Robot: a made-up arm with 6 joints. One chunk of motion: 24 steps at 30 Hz.
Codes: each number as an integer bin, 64 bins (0 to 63) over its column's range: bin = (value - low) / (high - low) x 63, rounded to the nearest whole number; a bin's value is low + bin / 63 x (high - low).
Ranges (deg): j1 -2..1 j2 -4..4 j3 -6..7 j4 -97..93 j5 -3..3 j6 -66..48
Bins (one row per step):
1: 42 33 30 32 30 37
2: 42 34 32 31 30 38
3: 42 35 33 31 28 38
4: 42 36 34 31 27 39
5: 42 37 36 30 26 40
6: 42 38 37 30 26 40
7: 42 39 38 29 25 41
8: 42 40 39 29 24 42
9: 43 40 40 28 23 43
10: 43 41 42 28 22 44
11: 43 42 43 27 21 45
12: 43 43 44 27 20 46
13: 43 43 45 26 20 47
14: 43 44 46 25 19 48
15: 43 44 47 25 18 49
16: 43 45 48 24 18 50
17: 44 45 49 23 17 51
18: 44 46 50 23 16 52
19: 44 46 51 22 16 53
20: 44 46 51 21 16 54
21: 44 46 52 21 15 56
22: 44 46 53 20 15 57
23: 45 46 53 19 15 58
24: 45 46 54 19 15 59
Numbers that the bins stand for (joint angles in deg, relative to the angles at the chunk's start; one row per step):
1: 0.00 0.19 0.19 -0.49 -0.14 0.95
2: 0.00 0.32 0.60 -3.51 -0.14 2.76
3: 0.00 0.44 0.81 -3.51 -0.33 2.76
4: 0.00 0.57 1.02 -3.51 -0.43 4.57
5: 0.00 0.70 1.43 -6.52 -0.52 6.38
6: 0.00 0.83 1.63 -6.52 -0.52 6.38
7: 0.00 0.95 1.84 -9.54 -0.62 8.19
8: 0.00 1.08 2.05 -9.54 -0.71 10.00
9: 0.05 1.08 2.25 -12.56 -0.81 11.81
10: 0.05 1.21 2.67 -12.56 -0.90 13.62
11: 0.05 1.33 2.87 -15.57 -1.00 15.43
12: 0.05 1.46 3.08 -15.57 -1.10 17.24
13: 0.05 1.46 3.29 -18.59 -1.10 19.05
14: 0.05 1.59 3.49 -21.60 -1.19 20.86
15: 0.05 1.59 3.70 -21.60 -1.29 22.67
16: 0.05 1.71 3.90 -24.62 -1.29 24.48
17: 0.10 1.71 4.11 -27.63 -1.38 26.29
18: 0.10 1.84 4.32 -27.63 -1.48 28.10
19: 0.10 1.84 4.52 -30.65 -1.48 29.90
20: 0.10 1.84 4.52 -33.67 -1.48 31.71
21: 0.10 1.84 4.73 -33.67 -1.57 35.33
22: 0.10 1.84 4.94 -36.68 -1.57 37.14
23: 0.14 1.84 4.94 -39.70 -1.57 38.95
24: 0.14 1.84 5.14 -39.70 -1.57 40.76

